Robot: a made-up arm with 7 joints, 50 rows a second.
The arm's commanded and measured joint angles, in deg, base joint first. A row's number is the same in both.
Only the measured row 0 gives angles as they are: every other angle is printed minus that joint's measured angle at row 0.
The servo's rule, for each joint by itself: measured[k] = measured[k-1] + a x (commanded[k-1-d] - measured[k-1]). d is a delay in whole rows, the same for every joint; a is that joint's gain. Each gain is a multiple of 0.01, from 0.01 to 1. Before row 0 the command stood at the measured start. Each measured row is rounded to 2 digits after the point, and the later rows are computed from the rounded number. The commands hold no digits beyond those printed.
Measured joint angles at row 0:
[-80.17, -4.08, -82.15, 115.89, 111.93, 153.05, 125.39]
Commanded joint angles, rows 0 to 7:
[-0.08, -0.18, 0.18, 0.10, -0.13, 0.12, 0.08]
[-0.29, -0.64, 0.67, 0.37, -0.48, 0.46, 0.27]
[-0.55, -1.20, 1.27, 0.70, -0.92, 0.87, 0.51]
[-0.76, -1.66, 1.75, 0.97, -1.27, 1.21, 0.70]
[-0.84, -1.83, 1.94, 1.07, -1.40, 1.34, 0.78]
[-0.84, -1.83, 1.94, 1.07, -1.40, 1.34, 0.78]
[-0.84, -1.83, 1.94, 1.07, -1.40, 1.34, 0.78]
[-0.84, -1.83, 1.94, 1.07, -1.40, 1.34, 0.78]
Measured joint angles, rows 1 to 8:
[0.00, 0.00, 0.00, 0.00, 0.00, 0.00, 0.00]
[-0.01, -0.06, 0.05, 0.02, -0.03, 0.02, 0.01]
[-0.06, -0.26, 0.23, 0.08, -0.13, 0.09, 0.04]
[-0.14, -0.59, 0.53, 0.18, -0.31, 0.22, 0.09]
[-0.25, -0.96, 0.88, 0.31, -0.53, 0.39, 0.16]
[-0.35, -1.26, 1.19, 0.43, -0.73, 0.55, 0.23]
[-0.43, -1.46, 1.41, 0.53, -0.88, 0.68, 0.29]
[-0.50, -1.59, 1.56, 0.62, -1.00, 0.79, 0.34]
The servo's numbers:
d 1
a 0.17 0.35 0.29 0.16 0.23 0.17 0.11

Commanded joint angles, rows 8 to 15:
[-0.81, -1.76, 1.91, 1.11, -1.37, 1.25, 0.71]
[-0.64, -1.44, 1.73, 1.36, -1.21, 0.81, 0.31]
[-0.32, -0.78, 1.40, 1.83, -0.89, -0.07, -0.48]
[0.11, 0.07, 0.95, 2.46, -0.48, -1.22, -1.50]
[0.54, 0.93, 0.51, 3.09, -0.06, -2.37, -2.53]
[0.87, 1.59, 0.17, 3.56, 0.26, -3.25, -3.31]
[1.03, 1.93, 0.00, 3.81, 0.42, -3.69, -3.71]
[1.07, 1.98, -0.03, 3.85, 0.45, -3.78, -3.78]
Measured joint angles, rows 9 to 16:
[-0.56, -1.67, 1.67, 0.69, -1.09, 0.88, 0.39]
[-0.60, -1.70, 1.74, 0.76, -1.15, 0.94, 0.43]
[-0.61, -1.61, 1.74, 0.86, -1.16, 0.92, 0.42]
[-0.56, -1.32, 1.64, 1.02, -1.10, 0.75, 0.32]
[-0.45, -0.83, 1.44, 1.25, -0.96, 0.42, 0.12]
[-0.28, -0.21, 1.17, 1.54, -0.75, -0.05, -0.17]
[-0.08, 0.42, 0.88, 1.86, -0.52, -0.59, -0.52]
[0.11, 0.95, 0.62, 2.17, -0.30, -1.12, -0.87]

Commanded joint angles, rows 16 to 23:
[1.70, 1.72, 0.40, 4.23, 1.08, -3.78, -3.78]
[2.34, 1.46, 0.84, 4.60, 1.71, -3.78, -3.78]
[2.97, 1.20, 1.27, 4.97, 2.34, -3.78, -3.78]
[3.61, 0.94, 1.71, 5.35, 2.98, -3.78, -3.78]
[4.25, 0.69, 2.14, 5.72, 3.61, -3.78, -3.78]
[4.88, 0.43, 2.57, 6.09, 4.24, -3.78, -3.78]
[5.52, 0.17, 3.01, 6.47, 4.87, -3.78, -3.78]
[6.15, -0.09, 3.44, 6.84, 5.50, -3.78, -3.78]
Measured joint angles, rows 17 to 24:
[0.27, 1.31, 0.43, 2.44, -0.13, -1.57, -1.19]
[0.51, 1.45, 0.42, 2.73, 0.15, -1.95, -1.47]
[0.82, 1.45, 0.54, 3.03, 0.51, -2.26, -1.72]
[1.19, 1.36, 0.75, 3.34, 0.93, -2.52, -1.95]
[1.60, 1.21, 1.03, 3.66, 1.40, -2.73, -2.15]
[2.05, 1.03, 1.35, 3.99, 1.91, -2.91, -2.33]
[2.53, 0.82, 1.70, 4.33, 2.45, -3.06, -2.49]
[3.04, 0.59, 2.08, 4.67, 3.01, -3.18, -2.63]

